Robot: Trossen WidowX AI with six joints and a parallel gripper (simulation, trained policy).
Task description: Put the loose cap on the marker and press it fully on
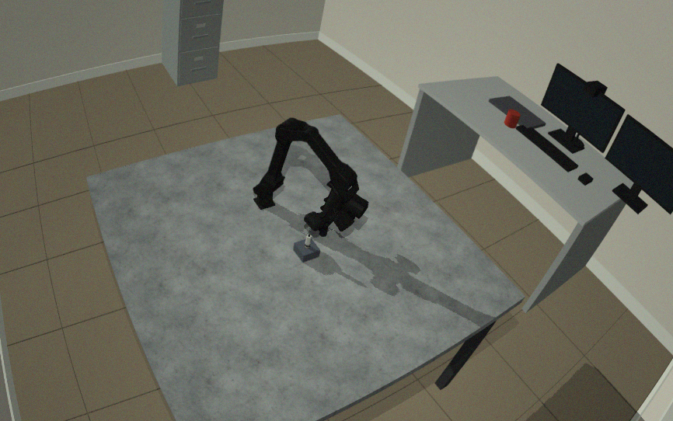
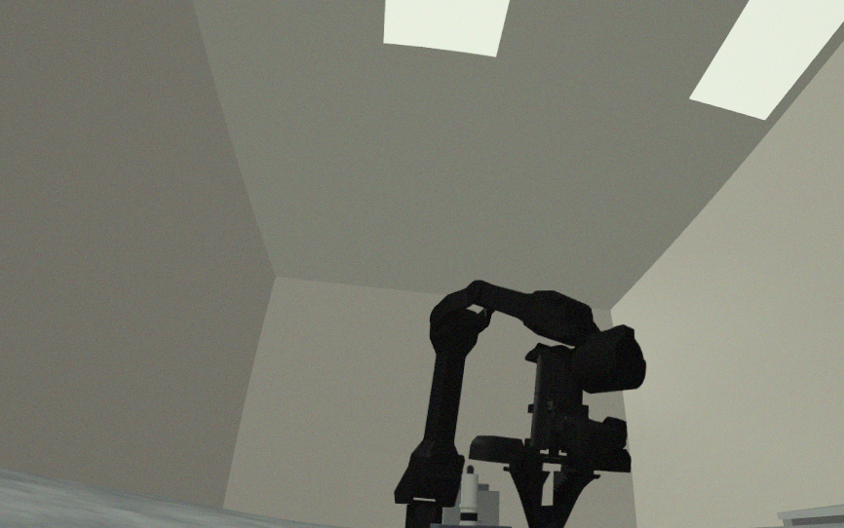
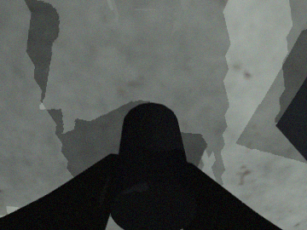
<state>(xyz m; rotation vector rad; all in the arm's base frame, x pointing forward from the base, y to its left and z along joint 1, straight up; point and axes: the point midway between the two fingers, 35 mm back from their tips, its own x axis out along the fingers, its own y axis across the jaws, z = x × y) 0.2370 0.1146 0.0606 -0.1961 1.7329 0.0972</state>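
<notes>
My gripper tip is 6 cm short of the white marker, 10 cm to the left of it and 4 cm below it. Round my gripper tip: black cap: 1 cm ahead.
</notes>
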